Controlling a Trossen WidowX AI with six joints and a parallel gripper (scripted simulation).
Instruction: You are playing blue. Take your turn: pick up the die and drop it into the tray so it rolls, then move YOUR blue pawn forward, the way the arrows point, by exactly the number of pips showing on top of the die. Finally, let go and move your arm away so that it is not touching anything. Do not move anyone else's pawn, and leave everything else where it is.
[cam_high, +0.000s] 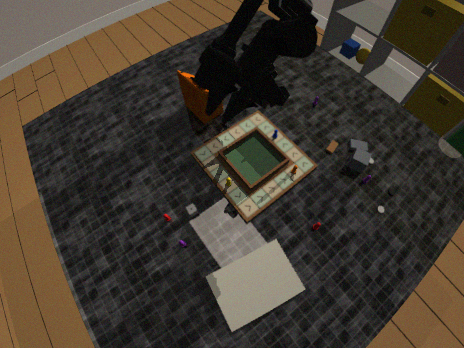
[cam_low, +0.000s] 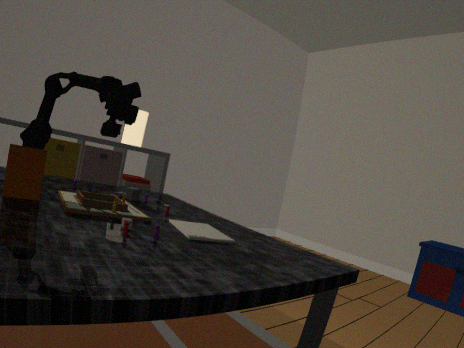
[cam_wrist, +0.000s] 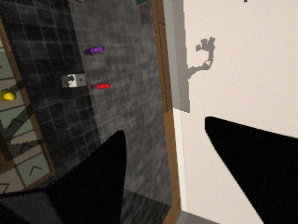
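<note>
Right now the die is 270 mm below my gripper tip, 130 mm to the right of it and 20 mm ahead of it. The rest, counted from my gripper tip: green tray 270 mm below, 110 mm to the left, 10 mm ahead; yellow pawn 250 mm below, 30 mm ahead; orange pawn 250 mm below, 180 mm to the left, 120 mm ahead.
</note>
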